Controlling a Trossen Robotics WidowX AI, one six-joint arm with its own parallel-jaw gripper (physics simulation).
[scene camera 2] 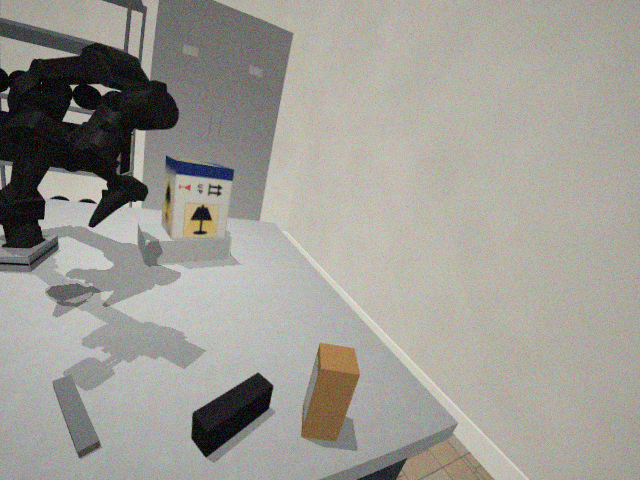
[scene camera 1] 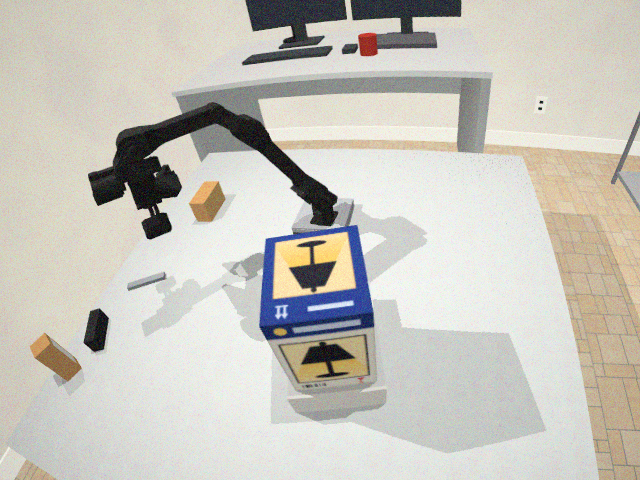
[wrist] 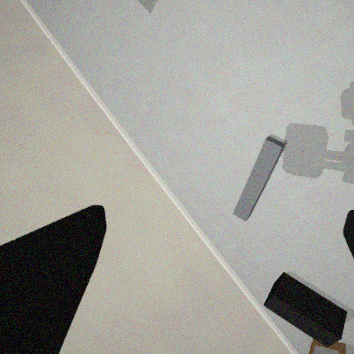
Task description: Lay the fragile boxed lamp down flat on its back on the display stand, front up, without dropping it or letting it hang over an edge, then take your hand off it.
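Where they show: gripper, fingertip midpoint: (scene camera 2: 60,214) (scene camera 1: 151,215) (wrist: 226,219); arm's base, origin of the base link: (scene camera 2: 24,243) (scene camera 1: 324,218).
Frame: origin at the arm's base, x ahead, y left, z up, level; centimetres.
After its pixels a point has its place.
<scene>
The boxed lamp (scene camera 1: 316,310) @(x 45.7, y 19.9, z 26.6 cm) (scene camera 2: 199,201) @(x 41.4, y 9.4, z 15.5 cm) rests on the pale display stand (scene camera 1: 338,398) @(x 49.0, y 21.3, z 2.1 cm) (scene camera 2: 193,250) @(x 41.1, y 7.8, z -0.1 cm). Its large blue-bordered lamp picture faces up, with the shade end towards scene camera 1. In scene camera 2's view, the arrows and "UP" on the white side lie sideways, while a lamp printed below them looks upright. The stand shows beyond the box along the visible sides; the far sides are hidden. My gripper (scene camera 1: 136,198) (wrist: 226,219) @(x 27.2, y -33.3, z 19.5 cm) is open and empty, high above the table's left part and well apart from the box. In scene camera 2's view the arm overlaps itself and hides the fingertips.
A grey bar (scene camera 1: 146,281) @(x 33.6, y -45.2, z -2.8 cm) (scene camera 2: 76,415) @(x 34.1, y -47.2, z -2.7 cm) (wrist: 259,177) @(x 32.7, y -44.9, z -2.7 cm), a black block (scene camera 1: 96,329) @(x 54.4, y -46.0, z 0.7 cm) (scene camera 2: 232,413) @(x 53.4, y -50.8, z 1.1 cm) (wrist: 306,309) @(x 52.7, y -47.3, z -0.1 cm) and an orange block (scene camera 1: 55,356) @(x 66.6, y -47.4, z 5.0 cm) (scene camera 2: 330,392) @(x 65.5, y -52.4, z 5.4 cm) are at the left. Another orange block (scene camera 1: 207,201) @(x 2.3, y -39.5, z 3.1 cm) stands farther back. A desk (scene camera 1: 330,85) with monitors is behind the arm.
</scene>
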